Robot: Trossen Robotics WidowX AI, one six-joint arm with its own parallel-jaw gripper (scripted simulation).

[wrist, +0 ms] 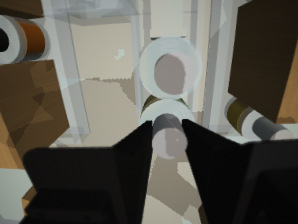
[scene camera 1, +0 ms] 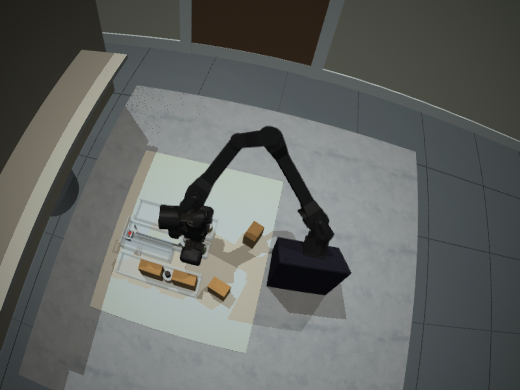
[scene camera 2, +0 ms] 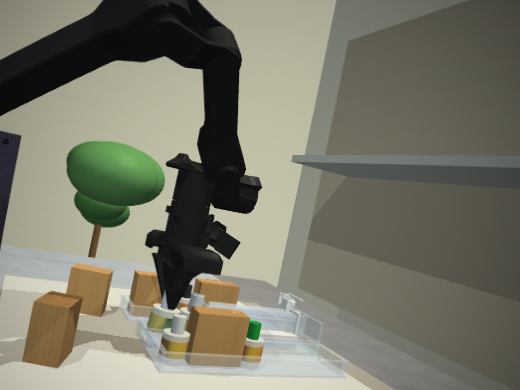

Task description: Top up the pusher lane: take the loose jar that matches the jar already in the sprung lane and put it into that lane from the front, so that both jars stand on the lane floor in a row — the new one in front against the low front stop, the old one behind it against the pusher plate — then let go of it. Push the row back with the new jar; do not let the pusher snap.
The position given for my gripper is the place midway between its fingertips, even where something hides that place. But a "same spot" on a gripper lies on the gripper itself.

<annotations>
my gripper: wrist; scene camera 1; scene camera 2 168, 306
same spot on my gripper: (wrist: 116, 177) = (scene camera 1: 188, 240)
</annotations>
